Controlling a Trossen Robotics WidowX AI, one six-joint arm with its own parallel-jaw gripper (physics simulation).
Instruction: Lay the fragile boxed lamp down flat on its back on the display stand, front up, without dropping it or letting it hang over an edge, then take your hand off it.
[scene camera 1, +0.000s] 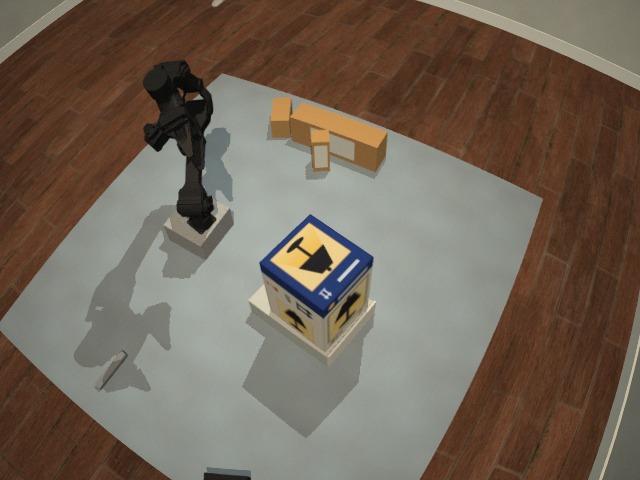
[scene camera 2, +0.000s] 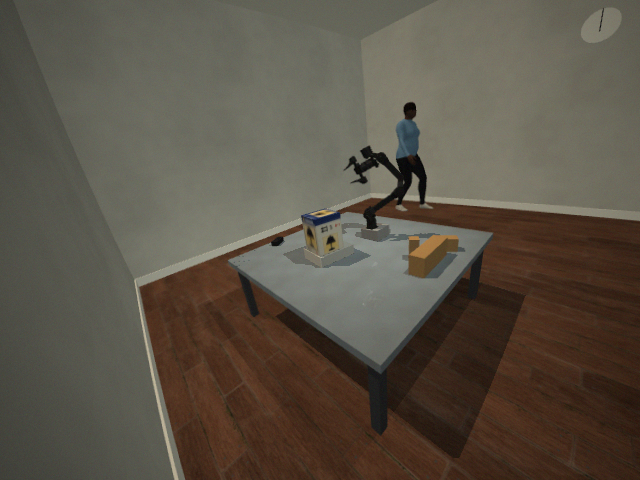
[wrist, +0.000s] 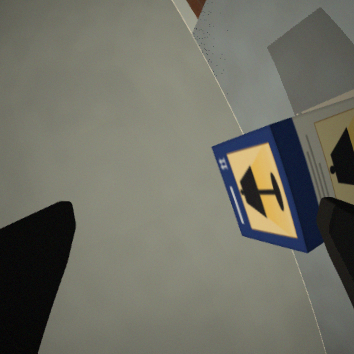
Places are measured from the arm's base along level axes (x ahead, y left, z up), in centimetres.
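Where they show: gripper, fingertip midpoint: (scene camera 1: 197, 163) (scene camera 2: 347, 176) (wrist: 200, 213); arm's base at its link origin: (scene camera 1: 201, 221) (scene camera 2: 372, 227).
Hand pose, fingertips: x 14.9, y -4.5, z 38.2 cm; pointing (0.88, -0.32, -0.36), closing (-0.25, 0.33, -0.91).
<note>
Each offset is from my fingertips to the top centre of the thing. Level surfaces: height alone.
The boxed lamp @[dx +26.9, dy +5.7, dz -17.0 cm] (scene camera 1: 315, 258) (scene camera 2: 323, 235) (wrist: 265, 190) is a large white box with a blue band and a blue-bordered lamp picture on its upward face. It stands level on the low cream display stand (scene camera 1: 257, 298) (scene camera 2: 323, 261). Its two side faces in scene camera 1 show upright lamp pictures on yellow panels. My gripper (scene camera 2: 348, 175) (wrist: 200, 213) is open and empty, held high above the table near the arm's base, well apart from the box. In the wrist view one finger overlaps the box's right part. The box's underside is hidden.
The grey table @[dz -45.9 cm] (scene camera 1: 439, 258) (scene camera 2: 356, 299) also bears a long orange-brown block @[dx -7.4, dy +55.3, dz -34.9 cm] (scene camera 1: 338, 135) (scene camera 2: 431, 253), two smaller blocks @[dx -28.7, dy +52.0, dz -37.9 cm] (scene camera 1: 280, 117) @[dx -6.7, dy +46.1, dz -32.9 cm] (scene camera 1: 320, 150), a thin grey bar @[dx -5.1, dy -44.6, dz -44.7 cm] (scene camera 1: 111, 370) and a small black object @[dx +40.2, dy -44.2, dz -42.4 cm] (scene camera 2: 277, 241). A person (scene camera 2: 408, 139) is beyond the arm.
</note>
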